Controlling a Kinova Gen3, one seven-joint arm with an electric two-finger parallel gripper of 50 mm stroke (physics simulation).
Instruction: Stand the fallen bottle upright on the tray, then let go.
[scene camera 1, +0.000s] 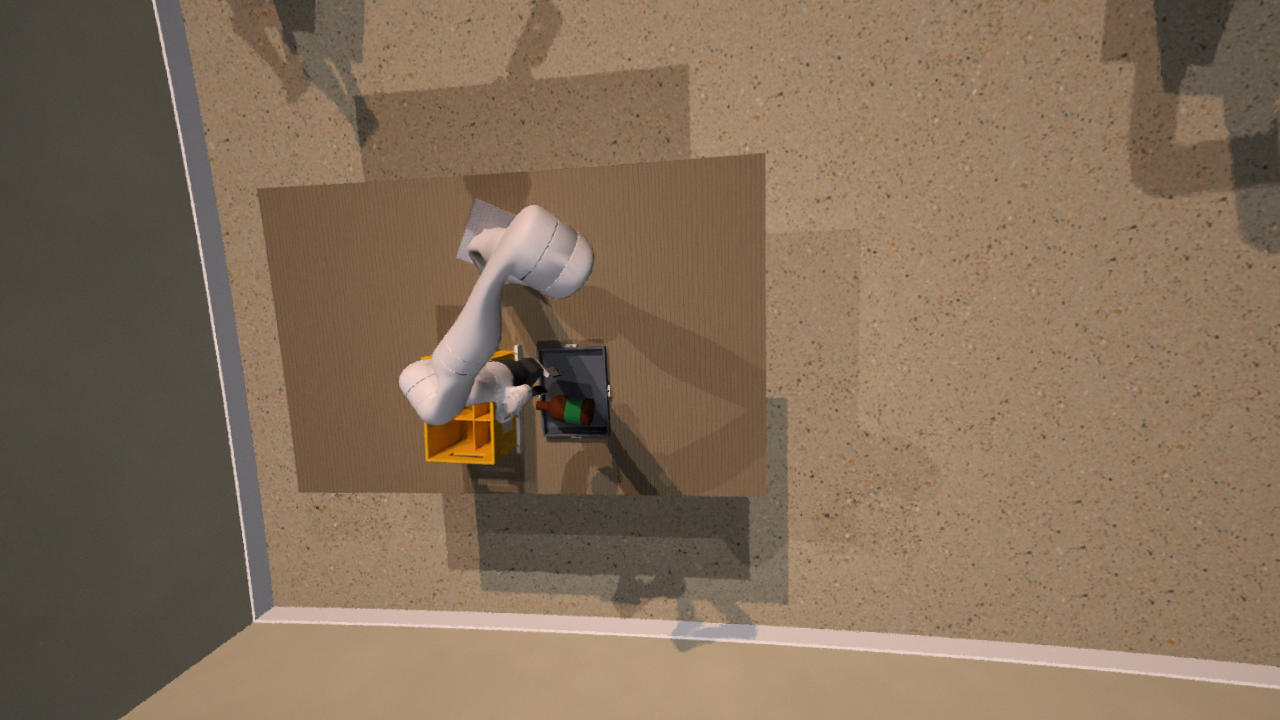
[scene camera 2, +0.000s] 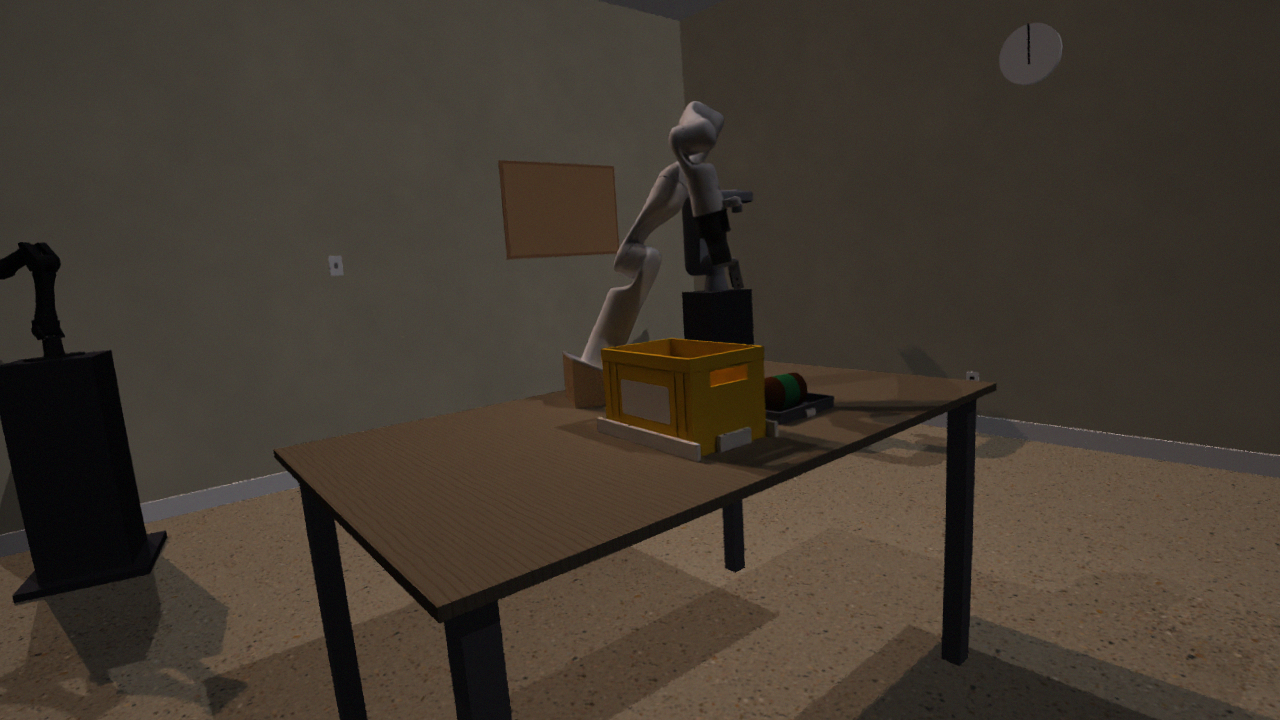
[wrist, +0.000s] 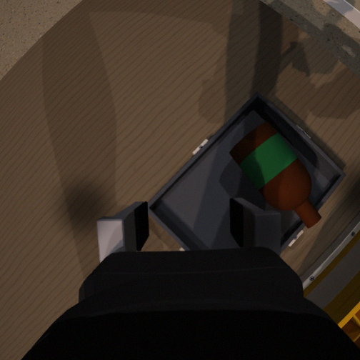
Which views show my gripper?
Scene camera 1, scene camera 2 and the wrist view: all of them.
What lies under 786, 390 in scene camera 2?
A brown bottle.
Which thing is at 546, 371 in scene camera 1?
My gripper.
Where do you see my gripper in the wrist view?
188, 217
